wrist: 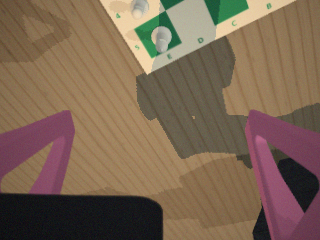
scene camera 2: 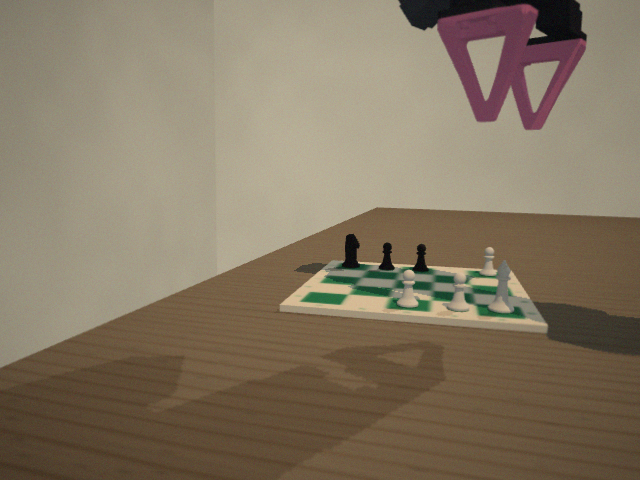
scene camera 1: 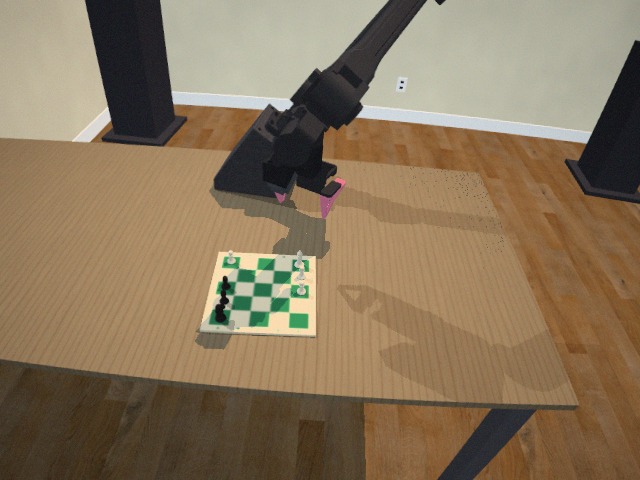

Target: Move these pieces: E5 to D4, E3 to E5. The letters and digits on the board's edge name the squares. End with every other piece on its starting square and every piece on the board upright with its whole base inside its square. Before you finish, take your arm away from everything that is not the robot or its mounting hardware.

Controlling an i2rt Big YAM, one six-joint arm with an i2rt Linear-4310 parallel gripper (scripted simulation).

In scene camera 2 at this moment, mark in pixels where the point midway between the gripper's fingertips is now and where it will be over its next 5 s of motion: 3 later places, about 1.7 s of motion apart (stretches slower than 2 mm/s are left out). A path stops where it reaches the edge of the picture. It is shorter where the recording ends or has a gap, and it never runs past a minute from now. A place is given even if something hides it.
The gripper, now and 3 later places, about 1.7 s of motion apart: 511,126; 505,209; 510,249; 515,266
